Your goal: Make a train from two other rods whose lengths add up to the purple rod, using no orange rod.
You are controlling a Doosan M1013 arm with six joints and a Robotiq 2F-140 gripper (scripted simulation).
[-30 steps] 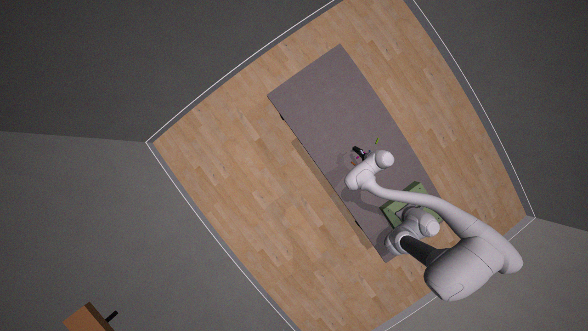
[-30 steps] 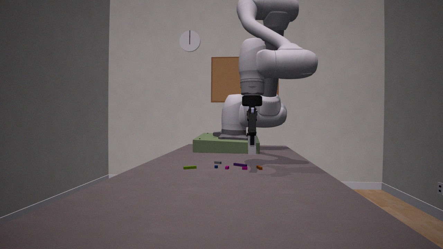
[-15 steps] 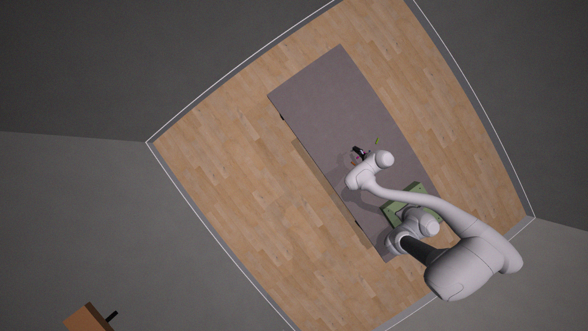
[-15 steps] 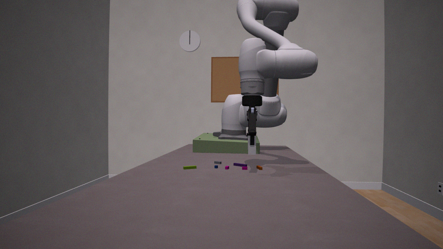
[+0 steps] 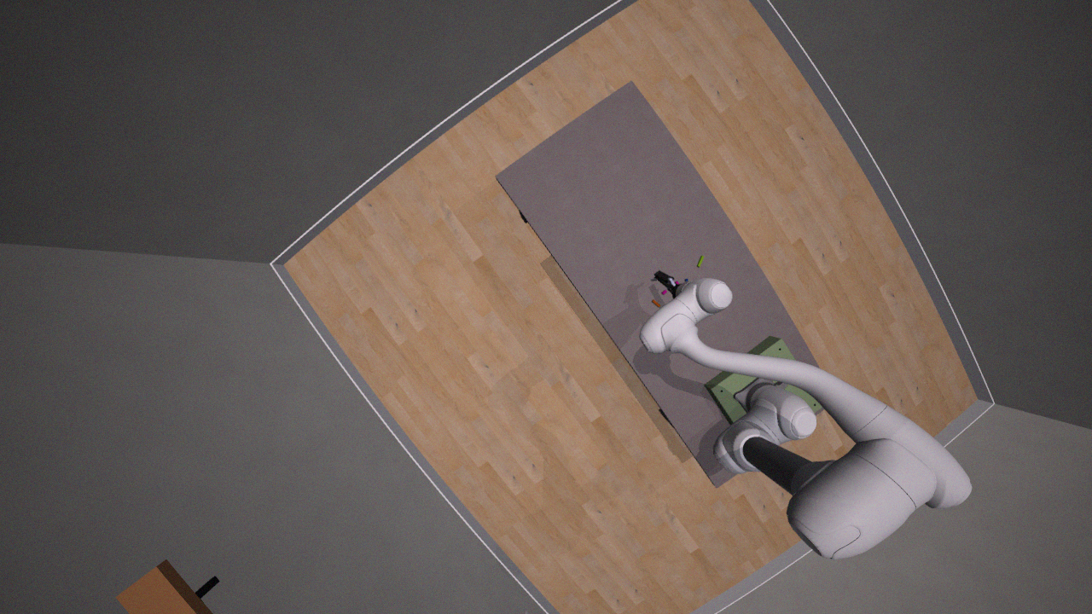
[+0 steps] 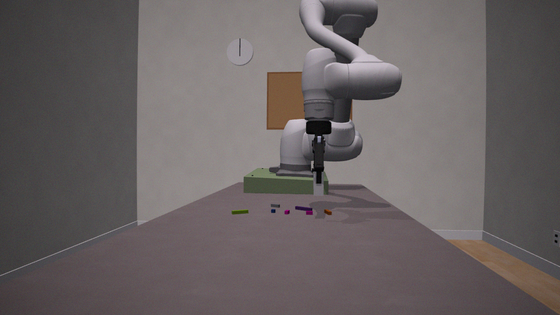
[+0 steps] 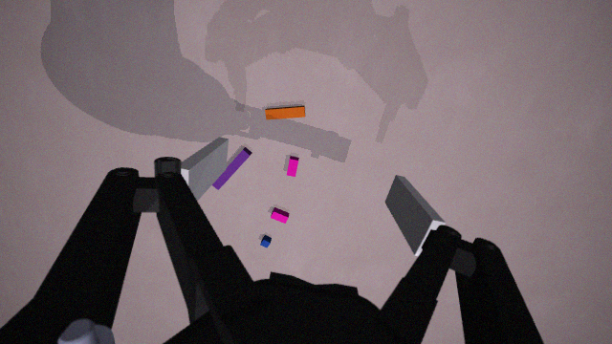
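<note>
Now: the blue rod 40 mm behind my hand, 140 mm to the right of it and 70 mm below it. Round my hand: orange rod: 30 mm behind, 30 mm to the left, 70 mm below; then purple rod: 90 mm behind, 40 mm to the right, 70 mm below; then grey rod: 140 mm behind, 140 mm to the right, 70 mm below.
</note>
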